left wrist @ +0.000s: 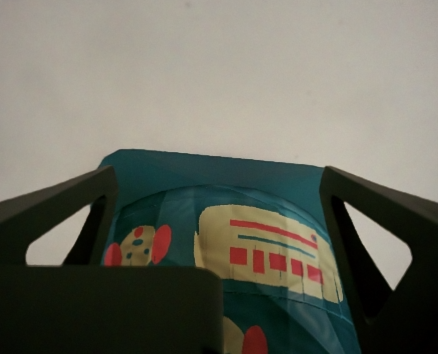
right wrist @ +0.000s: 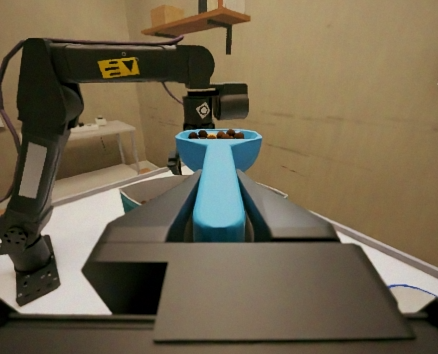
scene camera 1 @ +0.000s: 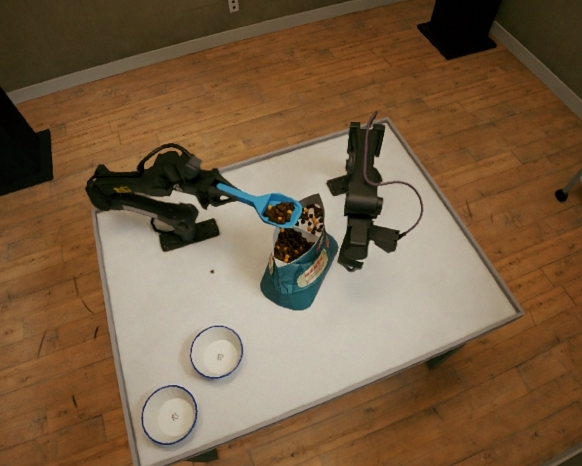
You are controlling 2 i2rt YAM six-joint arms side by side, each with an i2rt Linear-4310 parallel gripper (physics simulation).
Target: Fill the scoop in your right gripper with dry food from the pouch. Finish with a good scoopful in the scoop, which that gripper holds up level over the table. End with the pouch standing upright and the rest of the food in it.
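The teal pouch [scene camera 1: 295, 290] [left wrist: 215, 170] [right wrist: 128, 201] stands upright on the table, its mouth open, with dark and orange food inside. The blue scoop [scene camera 1: 257, 201] [right wrist: 220, 155] holds a heap of food [scene camera 1: 281, 213] [right wrist: 225, 135] and looks about level, above the pouch's mouth in scene camera 1. My right gripper [scene camera 1: 219, 189] [right wrist: 218, 177] is shut on the scoop's handle. My left gripper [scene camera 1: 351, 266] [left wrist: 218, 177] is open and empty, to the right of the pouch in scene camera 1. In the left wrist view the pouch's printed side shows beyond and between its fingers.
Two white bowls with blue rims [scene camera 1: 216, 352] [scene camera 1: 170, 414] stand at the lower left of the table [scene camera 1: 400, 310]. One small dark piece of food [scene camera 1: 212, 271] lies on the table left of the pouch. The left arm [right wrist: 135, 62] stands beyond the scoop in the right wrist view.
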